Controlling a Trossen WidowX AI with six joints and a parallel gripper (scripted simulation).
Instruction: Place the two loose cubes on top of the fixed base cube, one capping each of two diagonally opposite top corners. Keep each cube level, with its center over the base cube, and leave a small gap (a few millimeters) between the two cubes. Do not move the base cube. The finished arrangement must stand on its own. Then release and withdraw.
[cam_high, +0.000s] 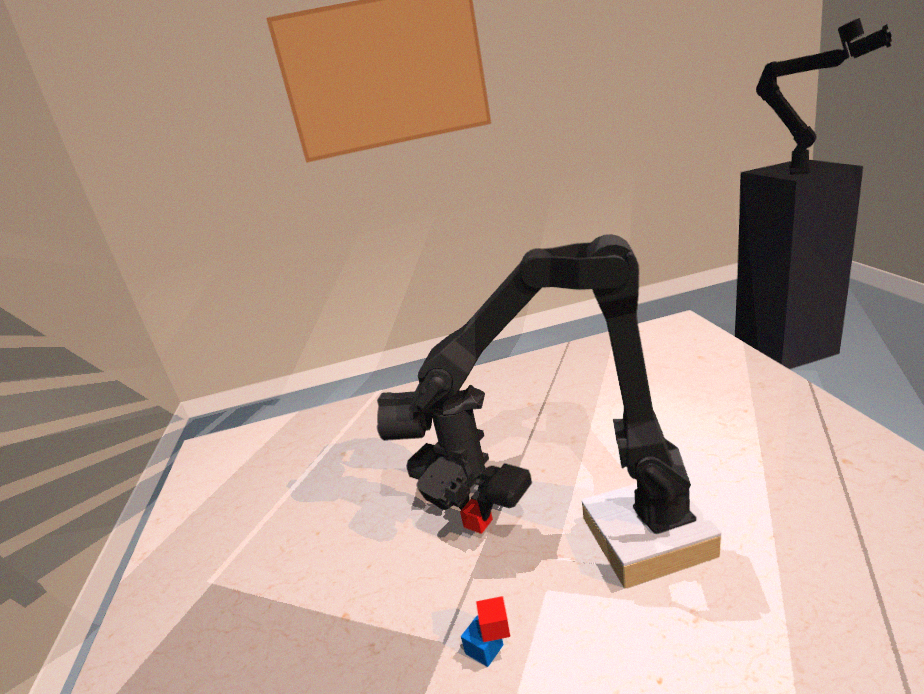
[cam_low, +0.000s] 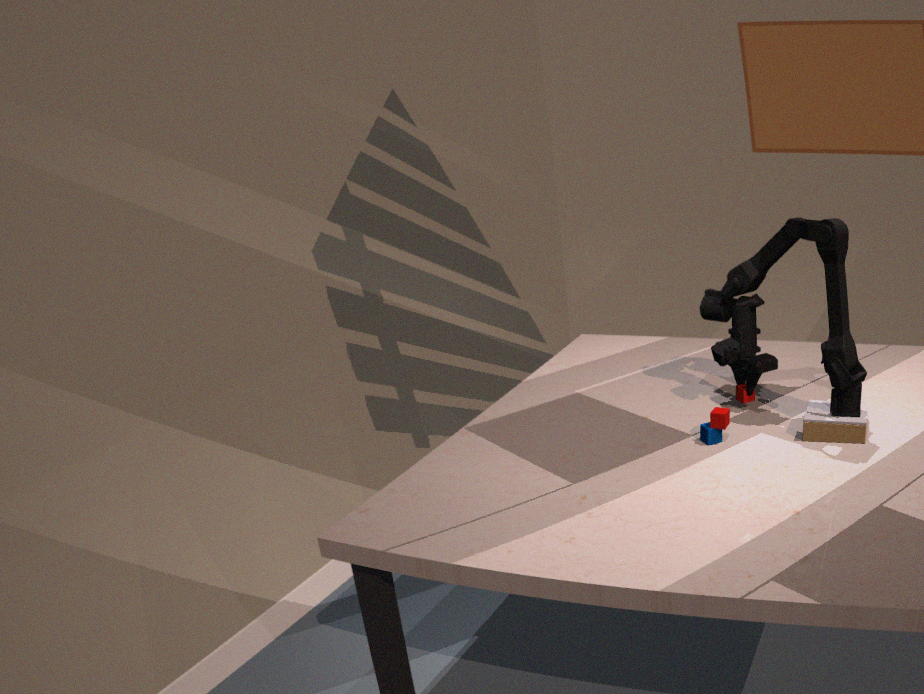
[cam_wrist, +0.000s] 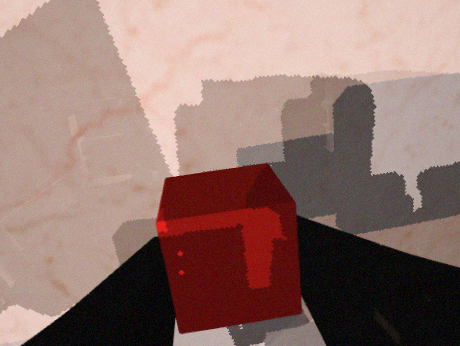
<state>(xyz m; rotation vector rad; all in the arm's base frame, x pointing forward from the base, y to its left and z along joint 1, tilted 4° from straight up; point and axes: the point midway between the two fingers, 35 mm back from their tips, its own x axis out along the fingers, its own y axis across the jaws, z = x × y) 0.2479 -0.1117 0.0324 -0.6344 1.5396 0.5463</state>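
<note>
Right now my gripper tip is 4 cm short of the blue cube, 19 cm to the right of it and 2 cm above it.
</note>
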